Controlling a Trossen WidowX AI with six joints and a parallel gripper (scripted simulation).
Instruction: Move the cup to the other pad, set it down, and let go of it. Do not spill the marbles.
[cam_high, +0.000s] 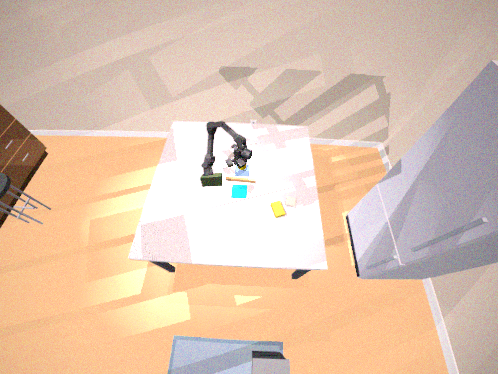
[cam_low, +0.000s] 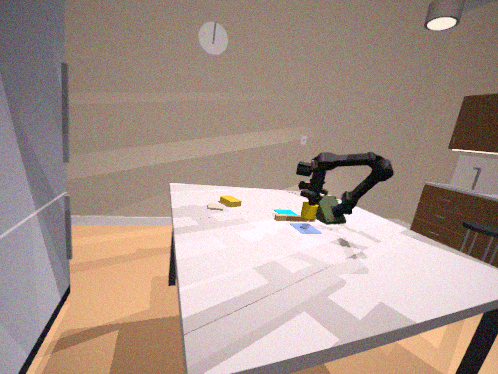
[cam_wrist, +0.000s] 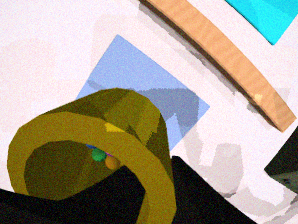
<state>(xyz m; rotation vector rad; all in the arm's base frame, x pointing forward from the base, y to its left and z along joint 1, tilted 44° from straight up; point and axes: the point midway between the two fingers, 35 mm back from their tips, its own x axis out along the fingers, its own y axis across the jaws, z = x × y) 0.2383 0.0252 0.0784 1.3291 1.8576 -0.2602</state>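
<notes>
Right now my gripper tip is 10 mm short of the cyan pad, 180 mm to the left of it and 90 mm above it. Also, from my gripper tip: green marble 30 mm ahead, 30 mm to the left, 20 mm below; wooden stick 20 mm ahead, 80 mm to the right, 80 mm below; yellow cup 20 mm ahead, 20 mm to the left.
</notes>
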